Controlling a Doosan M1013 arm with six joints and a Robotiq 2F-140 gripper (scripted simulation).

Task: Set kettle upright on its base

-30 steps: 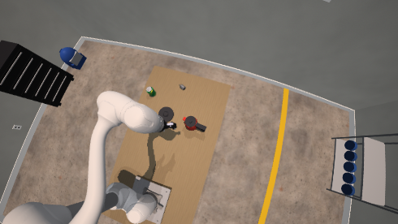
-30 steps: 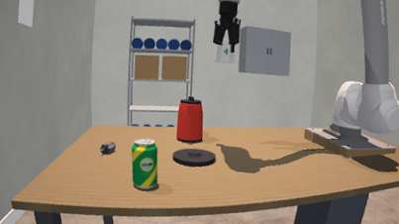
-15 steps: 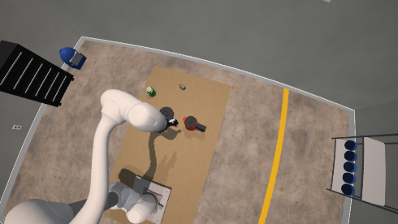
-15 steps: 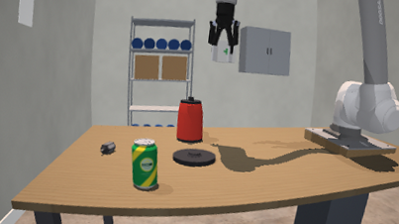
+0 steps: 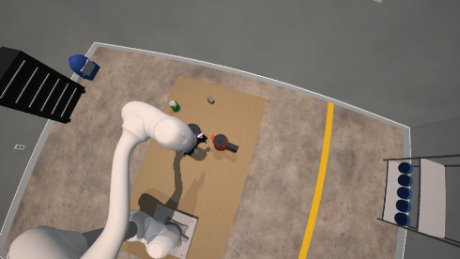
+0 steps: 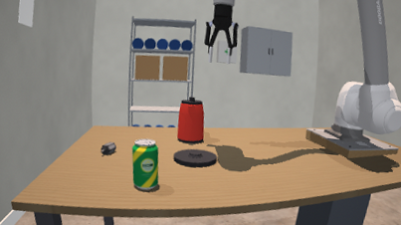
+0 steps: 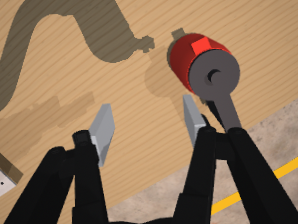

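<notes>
Now: hand 10 cm short of the red kettle, 11 cm to the left of it and 28 cm above it. Round my hand: yellow can 25 cm ahead, 42 cm to the left, 31 cm below; then small dark object 42 cm ahead, 16 cm to the left, 36 cm below; then round black base 10 cm ahead, 20 cm to the left, 36 cm below.
</notes>
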